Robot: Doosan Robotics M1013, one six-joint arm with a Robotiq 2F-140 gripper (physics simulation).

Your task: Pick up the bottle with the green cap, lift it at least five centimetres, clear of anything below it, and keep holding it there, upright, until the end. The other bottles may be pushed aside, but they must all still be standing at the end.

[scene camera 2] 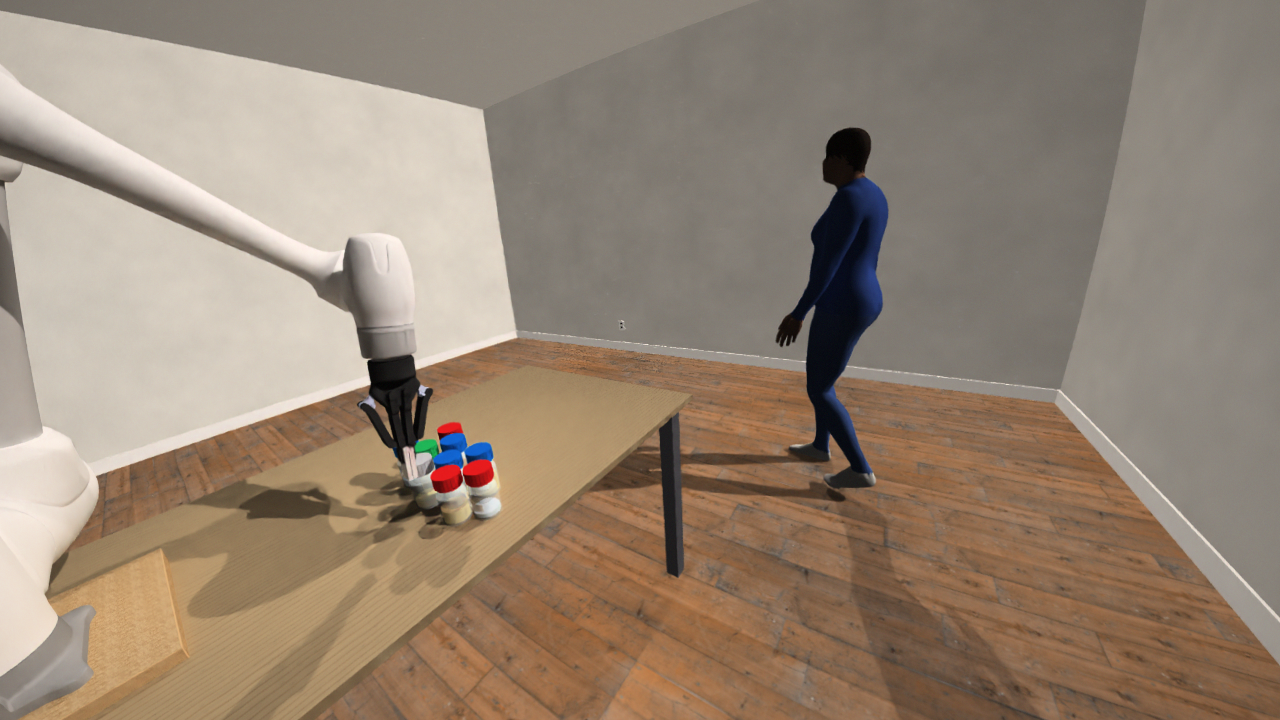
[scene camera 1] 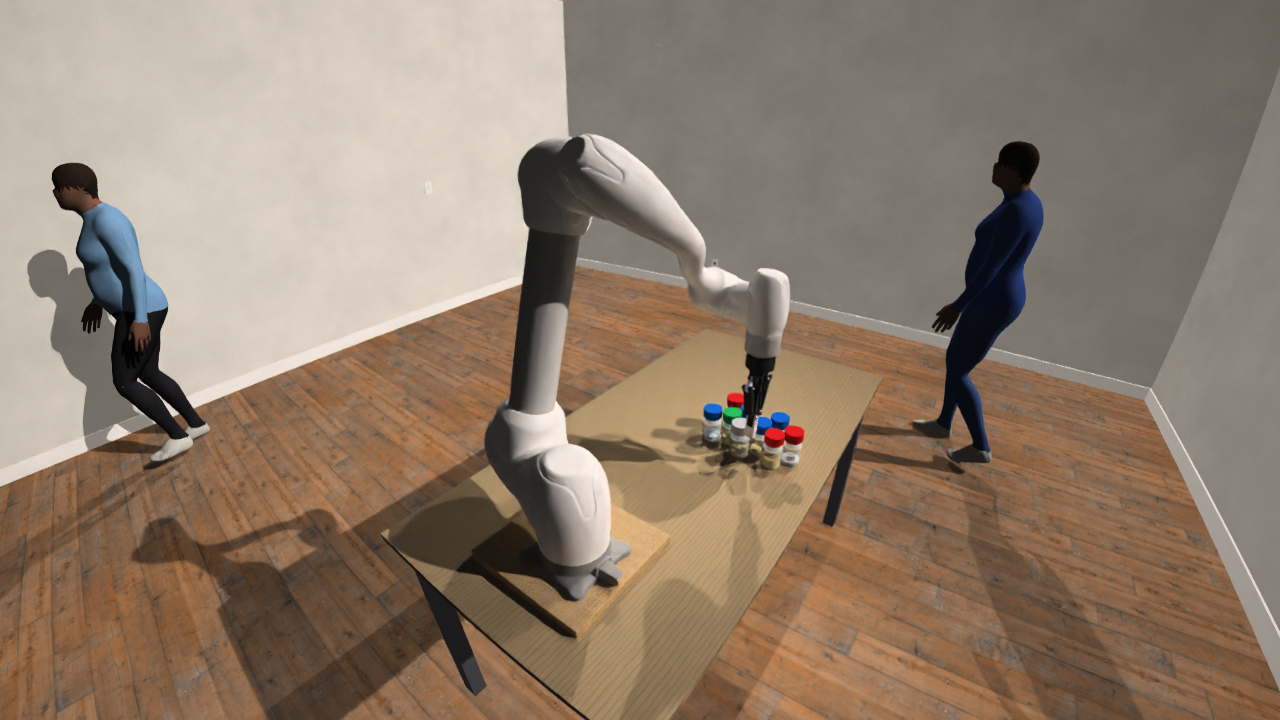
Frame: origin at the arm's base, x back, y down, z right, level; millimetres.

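Where they show: gripper, fingertip midpoint: (scene camera 2: 410, 476) (scene camera 1: 749, 435); arm's base at its link origin: (scene camera 1: 575, 555).
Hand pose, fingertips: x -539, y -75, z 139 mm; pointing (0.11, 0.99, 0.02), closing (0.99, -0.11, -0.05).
Things, the pixels of their top centre, and the offset from my fingertips. Level surfaces: height alone.
- green-capped bottle at its top centre: (scene camera 2: 423, 445) (scene camera 1: 732, 411) dx -74, dy -4, dz -92 mm
- white-capped bottle at its top centre: (scene camera 2: 417, 459) (scene camera 1: 741, 422) dx -37, dy -4, dz -45 mm
- table at its surface level: dy +101 mm
The green-capped bottle (scene camera 1: 732, 415) (scene camera 2: 426, 446) stands upright in the cluster on the table, its body largely hidden by the white-capped bottle (scene camera 1: 738, 438) (scene camera 2: 422, 465). My gripper (scene camera 1: 752, 431) (scene camera 2: 410, 463) points down with its fingers together, shut with no bottle between them. In the scene camera 1 view the fingertips show just right of the green and white caps. In the scene camera 2 view they overlap the left side of the white-capped bottle, left of the green cap. The exact gap to each bottle cannot be told.
Blue-capped bottles (scene camera 1: 712, 412) (scene camera 2: 479, 451) and red-capped bottles (scene camera 1: 774, 438) (scene camera 2: 446, 480) stand close around. The table (scene camera 1: 805, 376) (scene camera 2: 572, 402) has its right edge near them. A person in dark blue (scene camera 1: 1002, 259) (scene camera 2: 848, 241) stands beyond the table; another in light blue (scene camera 1: 111, 250) is at the left.
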